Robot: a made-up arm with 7 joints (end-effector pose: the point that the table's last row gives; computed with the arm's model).
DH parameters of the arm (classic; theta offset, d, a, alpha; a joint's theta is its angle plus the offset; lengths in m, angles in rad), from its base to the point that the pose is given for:
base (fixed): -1.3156 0 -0.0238 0
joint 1: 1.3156 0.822 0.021 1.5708
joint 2: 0 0.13 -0.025 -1.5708
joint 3: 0 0.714 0.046 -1.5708
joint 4: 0 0.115 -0.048 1.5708
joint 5: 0 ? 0.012 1.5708
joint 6: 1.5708 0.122 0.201 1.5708
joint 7: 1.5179 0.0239 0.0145 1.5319
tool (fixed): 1.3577 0.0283 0 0
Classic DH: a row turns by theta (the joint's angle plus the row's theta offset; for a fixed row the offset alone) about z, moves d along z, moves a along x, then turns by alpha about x.
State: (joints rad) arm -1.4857 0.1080 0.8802 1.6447 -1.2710 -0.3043 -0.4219
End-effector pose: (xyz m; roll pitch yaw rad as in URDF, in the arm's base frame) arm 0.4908 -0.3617 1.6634 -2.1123 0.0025 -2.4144
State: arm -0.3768 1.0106 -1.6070 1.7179 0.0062 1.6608 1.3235
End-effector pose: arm -0.9794 -0.3745 1.2095 2.3072 0.1952 -1.7468
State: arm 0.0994 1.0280 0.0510 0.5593 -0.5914 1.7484 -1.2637
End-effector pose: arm -1.0622 -0.0573 1.5256 1.4354 -0.7230 3.0556
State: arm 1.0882 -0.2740 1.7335 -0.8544 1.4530 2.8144 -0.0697
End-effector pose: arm 0.3555 0.1360 1.7619 -2.4480 -0.0229 1.0664
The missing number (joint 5, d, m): 0.518
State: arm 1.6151 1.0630 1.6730 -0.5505 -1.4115 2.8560 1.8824
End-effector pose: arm 0.4854 -0.8004 1.1362 -1.4346 0.6012 -1.0567
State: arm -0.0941 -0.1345 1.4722 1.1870 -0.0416 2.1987 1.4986
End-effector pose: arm 0.2193 0.2306 1.8760 1.5626 -0.7774 1.2841
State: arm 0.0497 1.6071 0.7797 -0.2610 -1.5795 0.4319 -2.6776
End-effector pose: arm -1.3059 -0.2522 0.4440 -0.3981 -0.6338 -2.2996
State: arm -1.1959 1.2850 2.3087 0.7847 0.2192 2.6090 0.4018
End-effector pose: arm -0.3361 0.9873 1.0098 -0.2295 -0.6139 1.7435
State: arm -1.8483 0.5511 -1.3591 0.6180 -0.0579 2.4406 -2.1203
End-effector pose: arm -0.0835 0.6138 1.8053 0.2283 -0.9028 0.4866
